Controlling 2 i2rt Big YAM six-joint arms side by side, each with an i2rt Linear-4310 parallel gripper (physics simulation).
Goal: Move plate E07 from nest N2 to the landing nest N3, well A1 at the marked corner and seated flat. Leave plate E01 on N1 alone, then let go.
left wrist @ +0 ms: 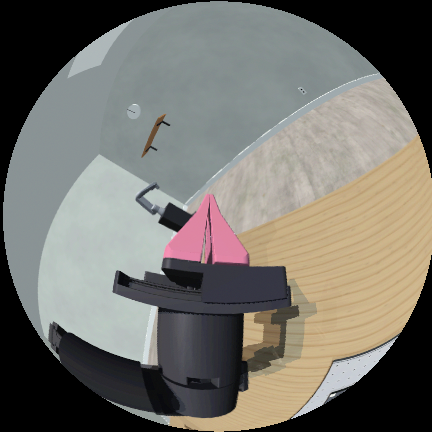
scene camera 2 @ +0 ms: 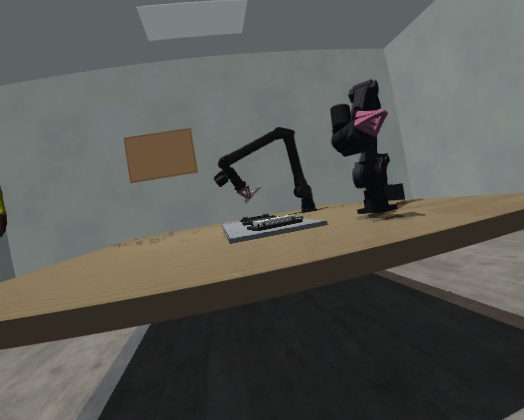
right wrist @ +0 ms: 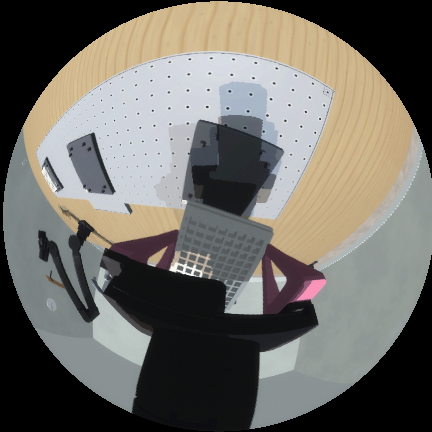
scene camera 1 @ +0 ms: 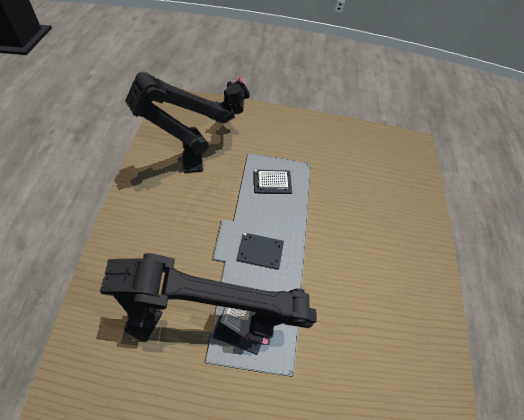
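Observation:
My right gripper (scene camera 2: 245, 193) (right wrist: 220, 241) is shut on a pale well plate (scene camera 1: 237, 314) (scene camera 2: 254, 193) (right wrist: 225, 245), gripped by its sides. The plate is steeply tilted, in the air above the lower dark nest (scene camera 1: 254, 349) (right wrist: 235, 150), apart from it. A small white mark shows at that nest's corner in the right wrist view. The middle nest (scene camera 1: 260, 251) (right wrist: 91, 164) is bare. Another white plate (scene camera 1: 273, 179) (scene camera 2: 277, 221) (right wrist: 50, 177) sits on the upper nest. My left gripper (scene camera 1: 240, 80) (scene camera 2: 371, 121) (left wrist: 208, 197) is shut and empty, raised far away. No plate or nest lettering is legible.
The nests stand on a grey perforated board (scene camera 1: 272, 212) (scene camera 2: 237, 237) (right wrist: 165, 90) on the wooden table (scene camera 1: 380, 250) (scene camera 2: 150, 270). The right arm (scene camera 1: 225, 292) reaches over the board and hides part of the lower nest. The left arm (scene camera 1: 185, 100) stands beyond the board's upper end.

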